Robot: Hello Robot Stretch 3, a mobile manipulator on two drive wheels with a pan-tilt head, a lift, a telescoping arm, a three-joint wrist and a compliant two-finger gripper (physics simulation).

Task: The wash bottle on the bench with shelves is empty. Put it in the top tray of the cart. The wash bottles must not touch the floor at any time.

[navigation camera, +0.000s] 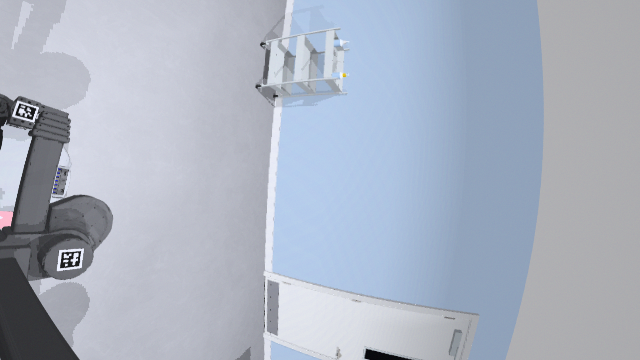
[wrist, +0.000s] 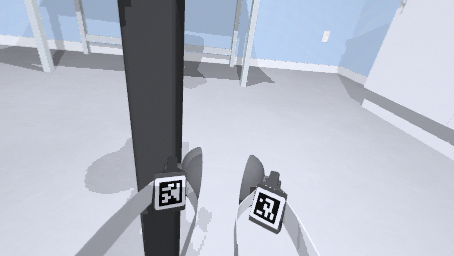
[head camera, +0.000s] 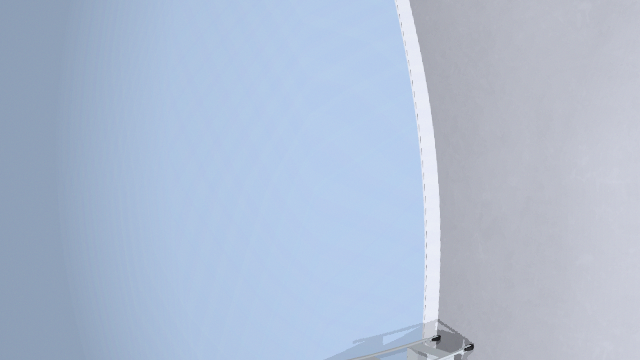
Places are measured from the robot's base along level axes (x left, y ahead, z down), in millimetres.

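Pixels of known places: gripper, fingertip midpoint: point(wrist: 223, 168).
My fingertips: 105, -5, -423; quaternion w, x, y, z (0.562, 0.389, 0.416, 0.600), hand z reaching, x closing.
Ahead of a thing's pixels: the offset from my fingertips to its top centre, as dx, dy, dz. "spot": to the spot under its first point.
The white cart point(navigation camera: 301, 57) point(head camera: 469, 347) stands against the blue wall in the navigation camera view; part of its lower end shows at the bottom of the head view. A wash bottle with a white tip point(navigation camera: 341, 43) and one with a yellow tip {spot: -1250, -1476, -368} point(navigation camera: 343, 75) stand at its top tray. Pale legs {spot: +1584, +163, +137} point(wrist: 248, 50) of a bench, apparently the one with shelves, show in the wrist view; its top and the wash bottle on it do not show. My gripper point(wrist: 223, 168) is open and empty, above the floor, beside my mast and far from the bench.
My dark mast point(wrist: 155, 75) runs up the wrist view. A white cabinet point(wrist: 415, 60) stands at the right there, with a wall outlet point(wrist: 326, 36) left of it. A white door point(navigation camera: 370, 320) is at the bottom of the navigation view. My folded wrist point(navigation camera: 37, 175) shows at the left there.
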